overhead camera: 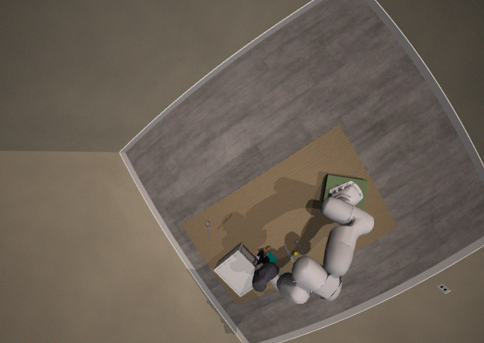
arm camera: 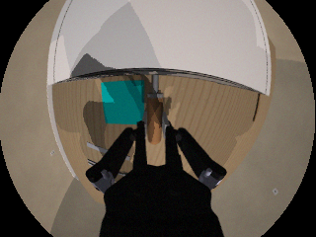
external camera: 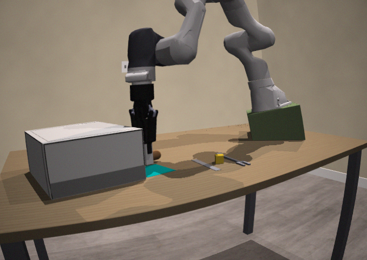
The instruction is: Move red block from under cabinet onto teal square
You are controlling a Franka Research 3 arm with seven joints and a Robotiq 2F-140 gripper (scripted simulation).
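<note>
Now: the teal square 20 mm ahead of my hand, 80 mm to the left of it and 40 mm below it. Also, from my hand: hooked tool 120 mm ahead, 50 mm to the left, 20 mm below; then red block 210 mm ahead, 60 mm to the left, 20 mm below; then flat metal strip 140 mm behind, 130 mm to the left, 40 mm below.
</note>
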